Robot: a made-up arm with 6 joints.
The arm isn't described. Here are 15 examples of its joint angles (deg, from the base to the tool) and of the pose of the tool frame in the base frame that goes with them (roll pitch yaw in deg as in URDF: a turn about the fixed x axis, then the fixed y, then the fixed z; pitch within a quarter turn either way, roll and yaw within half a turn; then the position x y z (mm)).
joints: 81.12 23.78 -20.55 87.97 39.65 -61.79
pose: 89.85 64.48 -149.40 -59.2 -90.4 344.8
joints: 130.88 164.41 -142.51 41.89 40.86 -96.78
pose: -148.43 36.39 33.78 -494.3 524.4 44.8
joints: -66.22 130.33 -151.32 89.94 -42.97 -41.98
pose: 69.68 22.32 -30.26 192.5 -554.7 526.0
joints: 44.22 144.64 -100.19 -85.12 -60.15 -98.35
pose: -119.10 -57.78 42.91 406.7 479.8 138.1
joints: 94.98 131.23 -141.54 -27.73 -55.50 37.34
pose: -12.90 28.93 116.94 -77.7 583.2 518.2
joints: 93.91 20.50 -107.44 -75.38 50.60 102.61
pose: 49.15 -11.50 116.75 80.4 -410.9 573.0
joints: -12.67 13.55 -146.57 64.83 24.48 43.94
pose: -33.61 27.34 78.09 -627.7 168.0 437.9
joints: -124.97 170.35 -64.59 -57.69 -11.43 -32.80
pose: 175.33 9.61 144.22 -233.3 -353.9 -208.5
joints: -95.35 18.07 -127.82 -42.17 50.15 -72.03
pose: -25.29 24.90 152.11 11.5 508.5 539.0
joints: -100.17 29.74 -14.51 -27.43 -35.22 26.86
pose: -5.69 68.88 -89.73 29.2 58.1 359.2
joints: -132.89 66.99 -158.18 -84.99 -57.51 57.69
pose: -51.26 -32.80 -147.51 161.2 87.5 784.8
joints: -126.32 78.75 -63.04 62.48 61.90 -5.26
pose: 119.49 7.44 31.55 -94.6 -220.9 474.6
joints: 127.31 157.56 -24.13 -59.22 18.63 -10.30
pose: 135.75 -26.57 33.59 -141.5 217.3 -46.9
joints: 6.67 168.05 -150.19 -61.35 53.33 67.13
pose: -154.72 55.83 161.59 720.8 34.8 44.9
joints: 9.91 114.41 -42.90 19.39 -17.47 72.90
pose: 139.76 3.44 95.11 393.7 61.7 202.9
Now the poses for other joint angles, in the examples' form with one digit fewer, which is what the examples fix.
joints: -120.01 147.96 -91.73 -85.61 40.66 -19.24
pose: -145.1 -40.6 136.9 -343 -503 52
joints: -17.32 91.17 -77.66 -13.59 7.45 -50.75
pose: -107.3 24.3 -116.4 355 -113 494
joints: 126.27 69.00 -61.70 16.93 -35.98 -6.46
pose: 20.7 55.6 139.2 -103 160 569
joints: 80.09 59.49 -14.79 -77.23 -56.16 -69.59
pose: -104.2 -29.0 53.1 -46 66 349
